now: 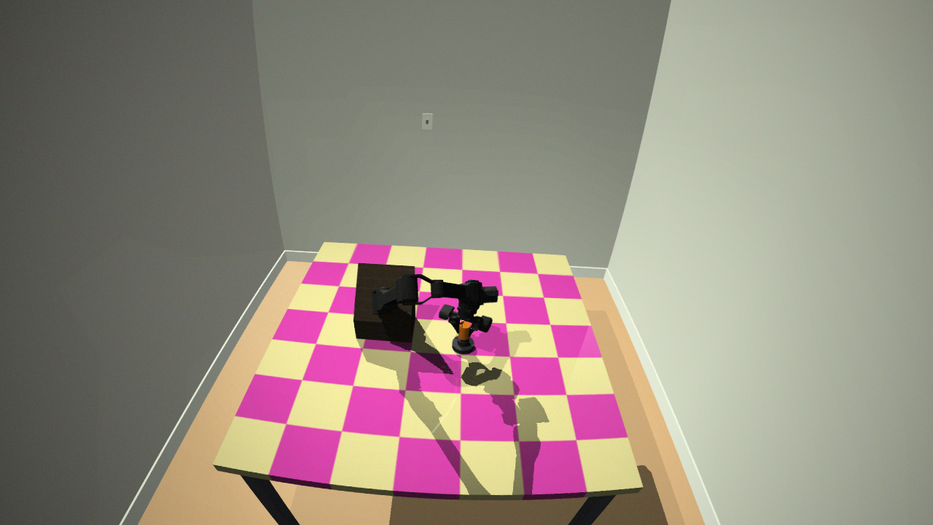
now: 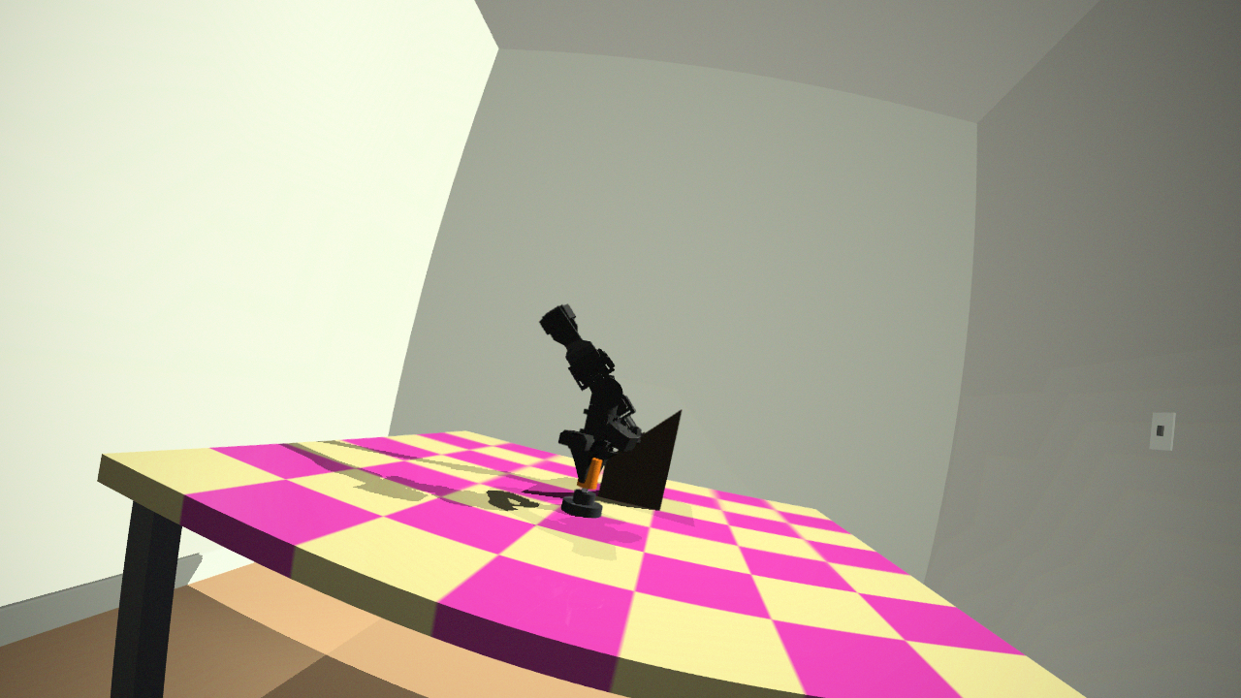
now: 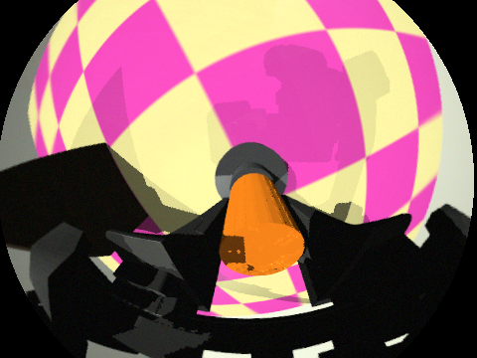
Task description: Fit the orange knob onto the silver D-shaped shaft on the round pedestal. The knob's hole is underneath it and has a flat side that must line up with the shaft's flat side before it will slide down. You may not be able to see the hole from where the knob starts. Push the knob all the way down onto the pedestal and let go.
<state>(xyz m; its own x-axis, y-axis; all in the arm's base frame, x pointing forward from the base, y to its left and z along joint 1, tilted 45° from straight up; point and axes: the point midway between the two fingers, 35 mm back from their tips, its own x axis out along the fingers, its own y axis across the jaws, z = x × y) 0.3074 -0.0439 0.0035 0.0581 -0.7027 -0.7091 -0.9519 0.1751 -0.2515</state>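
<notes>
The round dark pedestal is 30 mm below my gripper tip. From my gripper tip the other things lie so: orange knob: 30 mm above.
</notes>
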